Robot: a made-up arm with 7 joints. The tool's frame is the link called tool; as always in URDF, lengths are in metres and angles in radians. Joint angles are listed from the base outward.
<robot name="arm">
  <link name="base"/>
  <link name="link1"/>
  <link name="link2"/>
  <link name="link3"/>
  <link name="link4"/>
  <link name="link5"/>
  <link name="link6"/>
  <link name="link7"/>
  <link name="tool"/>
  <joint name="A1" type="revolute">
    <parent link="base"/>
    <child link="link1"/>
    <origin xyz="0 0 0.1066" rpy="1.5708 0 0"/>
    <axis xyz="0 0 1"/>
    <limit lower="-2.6" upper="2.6"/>
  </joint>
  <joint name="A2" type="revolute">
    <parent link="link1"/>
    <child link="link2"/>
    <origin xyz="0.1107 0.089 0.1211" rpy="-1.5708 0 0"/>
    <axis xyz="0 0 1"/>
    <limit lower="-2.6" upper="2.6"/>
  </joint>
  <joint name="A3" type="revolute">
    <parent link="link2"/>
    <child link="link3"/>
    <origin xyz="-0.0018 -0.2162 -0.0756" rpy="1.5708 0 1.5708"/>
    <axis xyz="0 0 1"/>
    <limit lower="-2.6" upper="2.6"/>
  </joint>
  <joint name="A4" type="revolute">
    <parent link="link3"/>
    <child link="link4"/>
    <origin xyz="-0.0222 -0.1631 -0.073" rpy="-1.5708 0 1.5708"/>
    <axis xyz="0 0 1"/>
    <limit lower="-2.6" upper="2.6"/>
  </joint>
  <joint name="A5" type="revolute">
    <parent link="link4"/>
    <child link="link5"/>
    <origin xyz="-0.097 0.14 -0.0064" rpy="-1.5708 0 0"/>
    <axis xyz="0 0 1"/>
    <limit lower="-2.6" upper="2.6"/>
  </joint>
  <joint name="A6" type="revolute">
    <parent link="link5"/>
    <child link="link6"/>
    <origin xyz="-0.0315 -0.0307 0.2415" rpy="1.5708 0 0"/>
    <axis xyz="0 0 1"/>
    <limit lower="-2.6" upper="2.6"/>
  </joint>
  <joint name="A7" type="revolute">
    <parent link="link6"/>
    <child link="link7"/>
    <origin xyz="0.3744 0.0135 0.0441" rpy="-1.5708 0 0"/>
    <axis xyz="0 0 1"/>
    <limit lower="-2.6" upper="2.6"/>
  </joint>
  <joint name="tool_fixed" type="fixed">
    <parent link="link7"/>
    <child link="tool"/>
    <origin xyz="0.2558 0.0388 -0.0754" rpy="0 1.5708 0"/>
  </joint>
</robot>
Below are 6 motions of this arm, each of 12 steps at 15 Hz.
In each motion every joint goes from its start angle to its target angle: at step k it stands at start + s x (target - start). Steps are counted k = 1, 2, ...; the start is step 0. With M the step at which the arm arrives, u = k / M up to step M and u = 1 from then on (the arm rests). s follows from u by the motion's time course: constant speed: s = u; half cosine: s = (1 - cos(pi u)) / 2; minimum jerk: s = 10 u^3 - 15 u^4 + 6 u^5.
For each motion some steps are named. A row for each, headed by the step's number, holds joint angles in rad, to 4 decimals.
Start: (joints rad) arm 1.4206 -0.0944 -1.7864 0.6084 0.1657 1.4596 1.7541
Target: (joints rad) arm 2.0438 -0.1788 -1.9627 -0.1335 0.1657 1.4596 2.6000
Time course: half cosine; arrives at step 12
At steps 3, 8, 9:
3: 1.5119 -0.1068 -1.8122 0.4998 0.1657 1.4596 1.8780
8: 1.8880 -0.1577 -1.9186 0.0520 0.1657 1.4596 2.3885
9: 1.9525 -0.1664 -1.9369 -0.0249 0.1657 1.4596 2.4761

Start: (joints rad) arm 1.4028 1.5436 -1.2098 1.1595 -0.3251 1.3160 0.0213
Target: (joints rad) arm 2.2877 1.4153 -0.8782 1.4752 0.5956 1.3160 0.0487
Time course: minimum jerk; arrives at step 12
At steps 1, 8, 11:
1: 1.4073 1.5429 -1.2081 1.1611 -0.3204 1.3160 0.0214
8: 2.1020 1.4422 -0.9478 1.4089 0.4024 1.3160 0.0429
11: 2.2832 1.4160 -0.8799 1.4736 0.5909 1.3160 0.0486

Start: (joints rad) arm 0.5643 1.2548 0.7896 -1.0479 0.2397 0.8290 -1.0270
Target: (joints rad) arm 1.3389 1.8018 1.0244 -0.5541 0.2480 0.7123 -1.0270
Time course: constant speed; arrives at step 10
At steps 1, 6, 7, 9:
1: 0.6418 1.3095 0.8131 -0.9985 0.2405 0.8173 -1.0270
6: 1.0291 1.5830 0.9305 -0.7516 0.2447 0.7590 -1.0270
7: 1.1065 1.6377 0.9540 -0.7022 0.2455 0.7473 -1.0270
9: 1.2614 1.7471 1.0009 -0.6035 0.2472 0.7240 -1.0270

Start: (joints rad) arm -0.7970 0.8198 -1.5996 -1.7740 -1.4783 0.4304 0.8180
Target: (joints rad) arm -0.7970 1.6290 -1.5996 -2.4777 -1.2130 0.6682 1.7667
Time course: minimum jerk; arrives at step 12
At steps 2, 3, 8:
2: -0.7970 0.8485 -1.5996 -1.7990 -1.4689 0.4388 0.8517
3: -0.7970 0.9036 -1.5996 -1.8468 -1.4508 0.4550 0.9162
8: -0.7970 1.4592 -1.5996 -2.3300 -1.2687 0.6183 1.5676

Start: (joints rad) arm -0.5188 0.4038 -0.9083 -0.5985 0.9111 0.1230 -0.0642
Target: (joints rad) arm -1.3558 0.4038 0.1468 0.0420 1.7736 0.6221 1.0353
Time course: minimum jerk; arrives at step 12
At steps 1, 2, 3, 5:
1: -0.5231 0.4038 -0.9029 -0.5952 0.9155 0.1255 -0.0586
2: -0.5485 0.4038 -0.8709 -0.5758 0.9417 0.1407 -0.0252
3: -0.6054 0.4038 -0.7991 -0.5322 1.0004 0.1747 0.0496
5: -0.8089 0.4038 -0.5426 -0.3765 1.2101 0.2960 0.3169

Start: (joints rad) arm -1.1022 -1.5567 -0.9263 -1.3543 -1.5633 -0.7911 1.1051
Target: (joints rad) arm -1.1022 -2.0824 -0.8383 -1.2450 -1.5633 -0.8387 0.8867
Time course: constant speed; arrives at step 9
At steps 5, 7, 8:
5: -1.1022 -1.8488 -0.8774 -1.2936 -1.5633 -0.8175 0.9838
7: -1.1022 -1.9656 -0.8579 -1.2693 -1.5633 -0.8281 0.9352
8: -1.1022 -2.0240 -0.8481 -1.2571 -1.5633 -0.8334 0.9110

